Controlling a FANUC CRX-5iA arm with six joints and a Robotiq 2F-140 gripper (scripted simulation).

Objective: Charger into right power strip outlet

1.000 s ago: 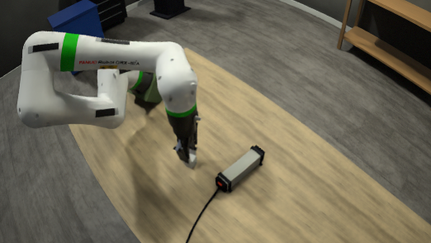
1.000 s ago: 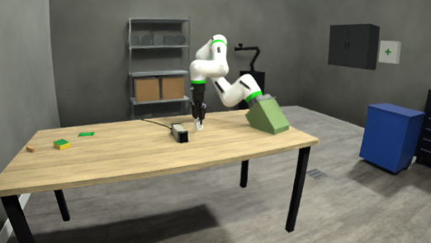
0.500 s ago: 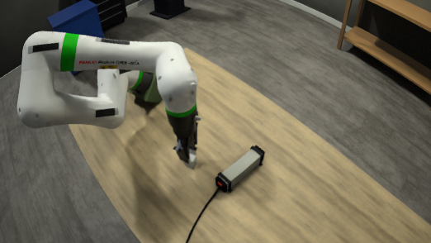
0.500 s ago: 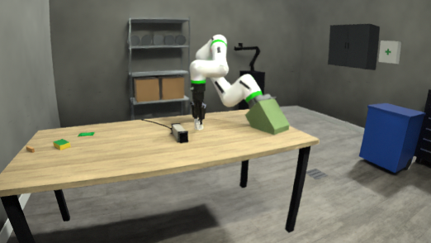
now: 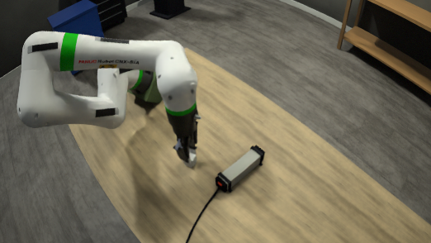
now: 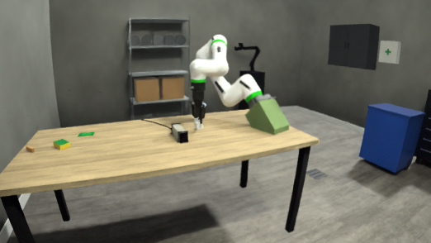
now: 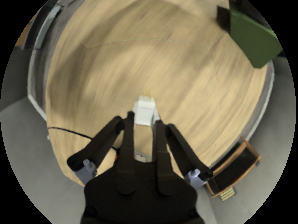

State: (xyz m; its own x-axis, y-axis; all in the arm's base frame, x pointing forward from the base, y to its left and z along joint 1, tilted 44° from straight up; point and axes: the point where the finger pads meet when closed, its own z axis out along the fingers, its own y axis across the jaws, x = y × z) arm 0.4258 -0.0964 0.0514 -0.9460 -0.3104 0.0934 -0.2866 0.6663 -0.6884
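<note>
Right now the power strip is 180 mm ahead of my hand, 80 mm to the left of it and 10 mm below it. The rest, counted from my hand: yellow-green sponge: 860 mm ahead, 60 mm to the right, 20 mm below; then flat green piece: 710 mm ahead, 220 mm to the right, 40 mm below; then white charger: 10 mm below, 10 mm behind.
</note>
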